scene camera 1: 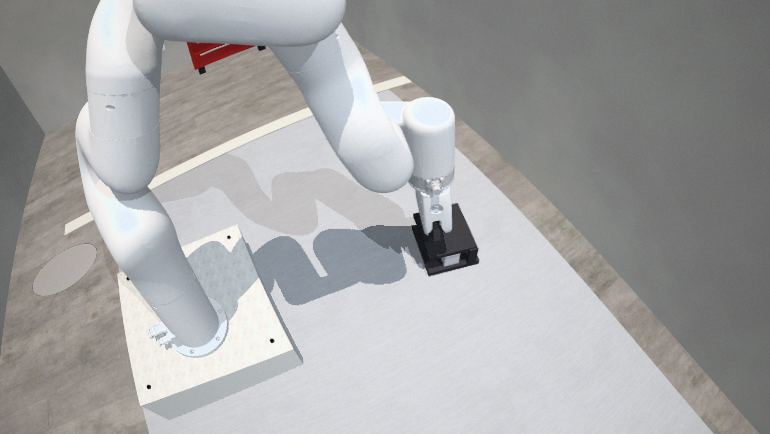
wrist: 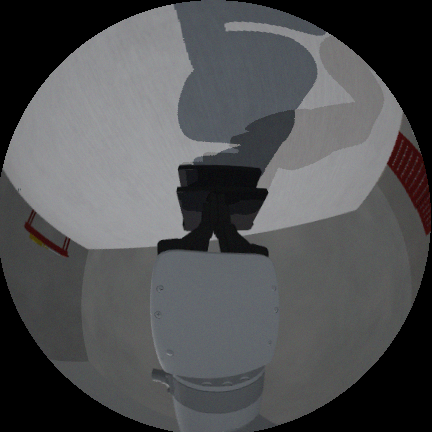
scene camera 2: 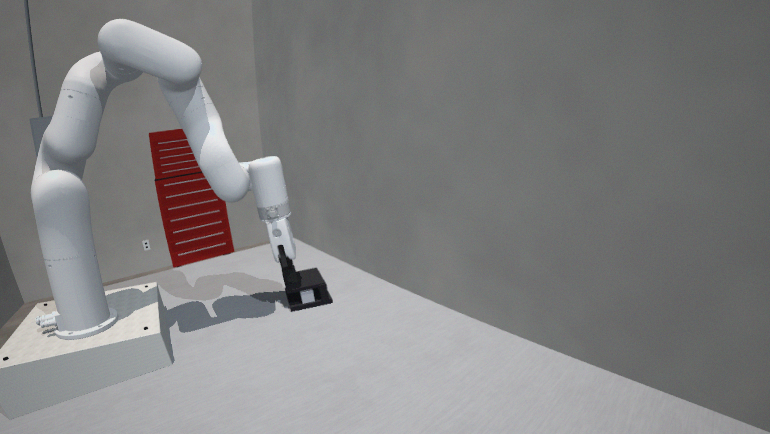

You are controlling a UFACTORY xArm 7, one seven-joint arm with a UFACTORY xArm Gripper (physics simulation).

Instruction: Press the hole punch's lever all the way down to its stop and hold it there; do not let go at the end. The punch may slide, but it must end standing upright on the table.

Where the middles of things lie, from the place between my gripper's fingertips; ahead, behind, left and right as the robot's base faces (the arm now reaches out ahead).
Labels:
I see my gripper 30 mm short of the black lever (scene camera 1: 460, 239) and 10 mm above it. Also, from my hand: black hole punch (scene camera 1: 453, 262): 40 mm ahead, 30 mm below.

